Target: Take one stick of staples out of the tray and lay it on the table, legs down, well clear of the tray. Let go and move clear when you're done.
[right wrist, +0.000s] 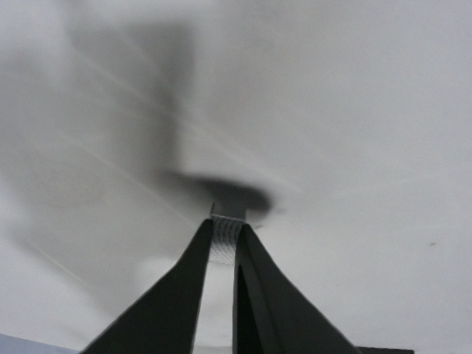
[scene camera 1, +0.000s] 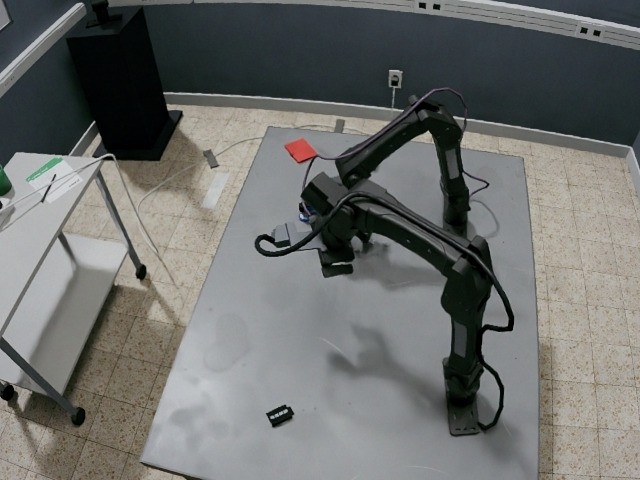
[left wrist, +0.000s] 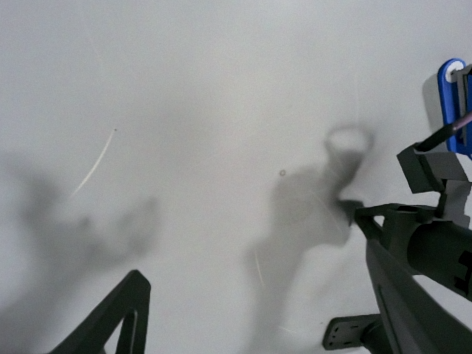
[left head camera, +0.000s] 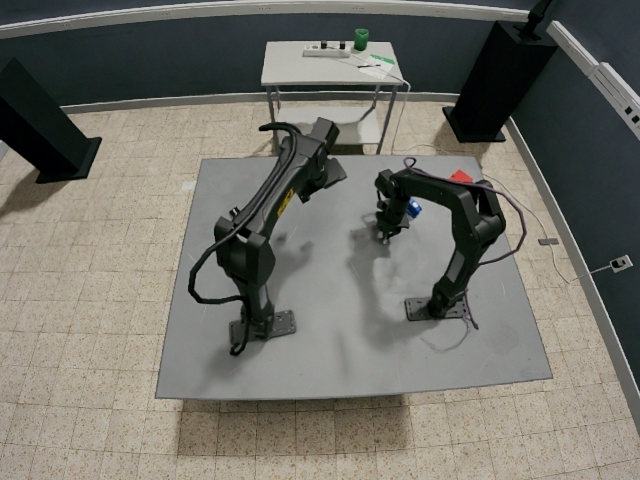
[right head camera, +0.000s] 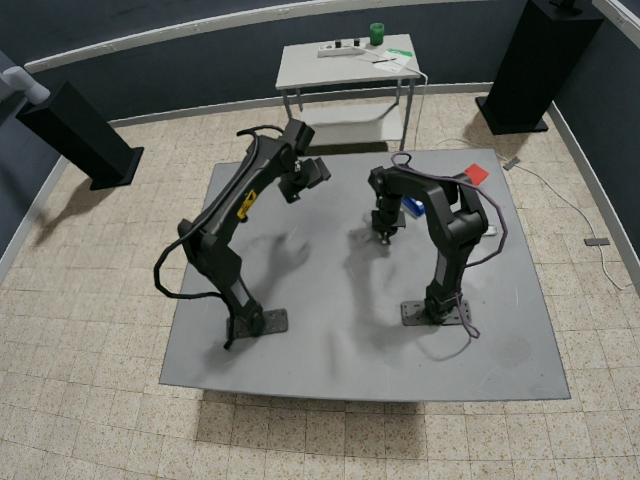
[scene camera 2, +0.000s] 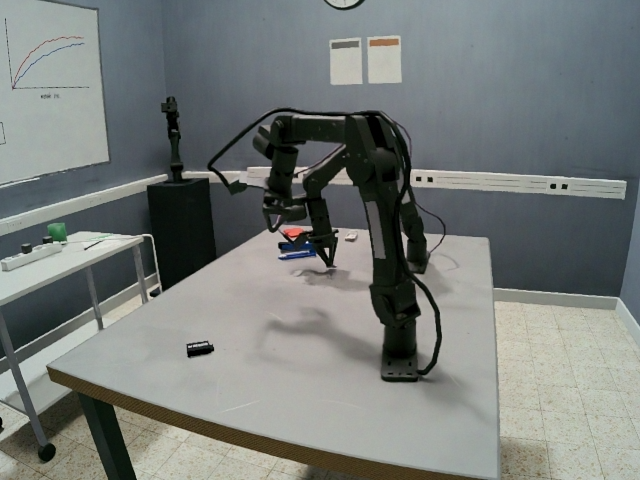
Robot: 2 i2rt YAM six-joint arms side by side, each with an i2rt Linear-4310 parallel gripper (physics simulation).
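Frame: origin at the left arm's base, x ahead, y left, z up, level; centimetres.
Seen in the pictures: left gripper, fingertip midpoint: (scene camera 1: pixel 322 257) (left wrist: pixel 246 263) (left head camera: pixel 322 188) (right head camera: pixel 312 188) (scene camera 2: pixel 272 221); right gripper, fingertip midpoint: (right wrist: pixel 224 233) (scene camera 1: pixel 366 240) (left wrist: pixel 359 213) (left head camera: pixel 385 238) (right head camera: pixel 384 238) (scene camera 2: pixel 329 265); left arm's base, link origin: (scene camera 1: pixel 460 395) (left head camera: pixel 262 327) (right head camera: pixel 256 324) (scene camera 2: pixel 399 353); right arm's base, link origin: (scene camera 1: pixel 454 220) (left wrist: pixel 373 327) (left head camera: pixel 436 307) (right head camera: pixel 435 312) (scene camera 2: pixel 416 262).
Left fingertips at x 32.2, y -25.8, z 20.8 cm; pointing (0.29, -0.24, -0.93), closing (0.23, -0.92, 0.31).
Pixels of each thing's top centre, then the offset from my left fingertips to it.
- blue stapler, top centre: (scene camera 2: pixel 296 240) (right head camera: pixel 411 194) (left head camera: pixel 408 196) dx +1.4, dy -32.9, dz -15.1 cm
- red pad, top centre: (scene camera 1: pixel 300 148) (scene camera 2: pixel 295 230) (right head camera: pixel 474 174) (left head camera: pixel 460 179) dx +8.1, dy -60.1, dz -19.4 cm
- small black object, top centre: (scene camera 2: pixel 199 345) (scene camera 1: pixel 280 413) dx +9.6, dy +29.9, dz -19.2 cm
My right gripper (left head camera: pixel 385 236) (right head camera: pixel 384 236) (scene camera 2: pixel 329 262) (right wrist: pixel 224 233) is shut on a small grey stick of staples (right wrist: pixel 225 242), pointing down low over the table's middle. The stick's legs point away from the wrist camera, towards the table. Its dark shadow lies close by; whether it touches the table I cannot tell. The pale tray (right head camera: pixel 489 230) (scene camera 2: pixel 351 236) lies to the right, partly behind the right arm in the right head view, well apart from the stick. My left gripper (scene camera 1: pixel 338 262) (left wrist: pixel 246 263) is open and empty, high above the table.
A blue stapler (left head camera: pixel 414 207) (right head camera: pixel 413 206) (scene camera 2: pixel 297 253) (left wrist: pixel 450 112) lies close to the right gripper, on its far side. A red pad (left head camera: pixel 461 177) (right head camera: pixel 476 174) (scene camera 1: pixel 300 150) lies at the far right. A small black object (scene camera 1: pixel 279 414) (scene camera 2: pixel 199 348) lies at the far left.
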